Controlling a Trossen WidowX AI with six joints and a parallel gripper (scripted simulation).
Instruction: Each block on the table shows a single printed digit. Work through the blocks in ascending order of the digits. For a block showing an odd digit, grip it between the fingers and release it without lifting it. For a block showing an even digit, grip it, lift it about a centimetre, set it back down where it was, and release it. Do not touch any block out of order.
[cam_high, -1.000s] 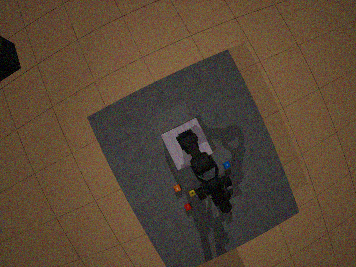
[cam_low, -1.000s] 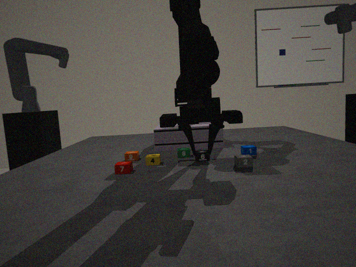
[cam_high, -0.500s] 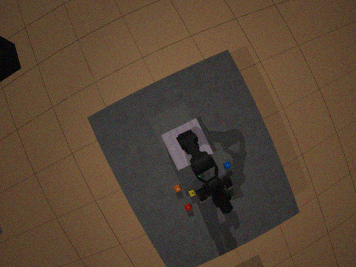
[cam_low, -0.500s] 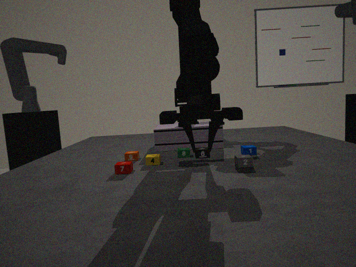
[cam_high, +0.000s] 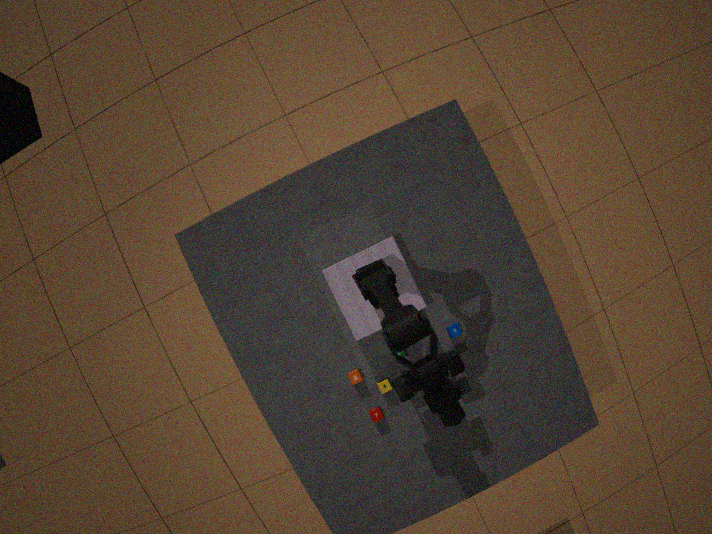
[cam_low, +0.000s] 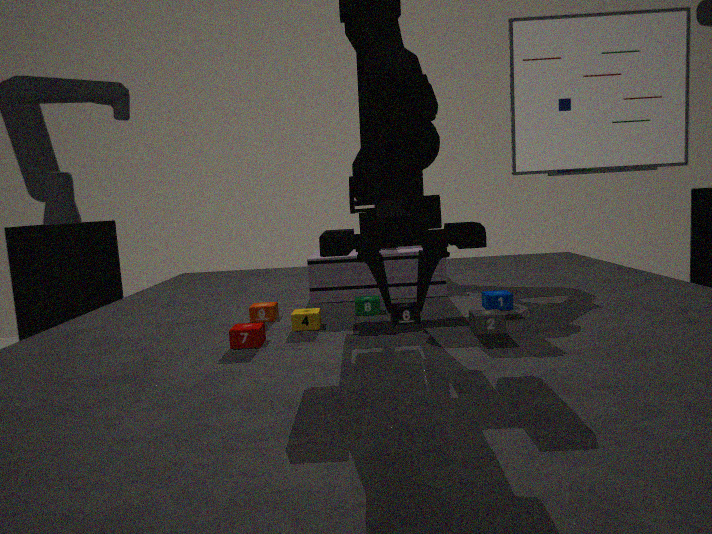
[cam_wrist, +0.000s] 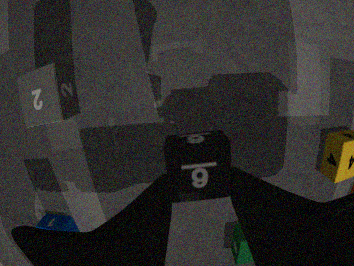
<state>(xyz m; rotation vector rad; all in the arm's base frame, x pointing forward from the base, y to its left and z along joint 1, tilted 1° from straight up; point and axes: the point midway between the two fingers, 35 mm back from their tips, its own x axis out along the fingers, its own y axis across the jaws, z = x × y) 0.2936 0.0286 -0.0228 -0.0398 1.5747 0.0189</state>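
My gripper tip is now 1 cm short of the black 6 block. From my gripper tip the other things lie so: grey 2 block (6 cm ahead, 9 cm to the left); yellow 4 block (12 cm to the right); green 8 block (7 cm behind, 5 cm to the right).
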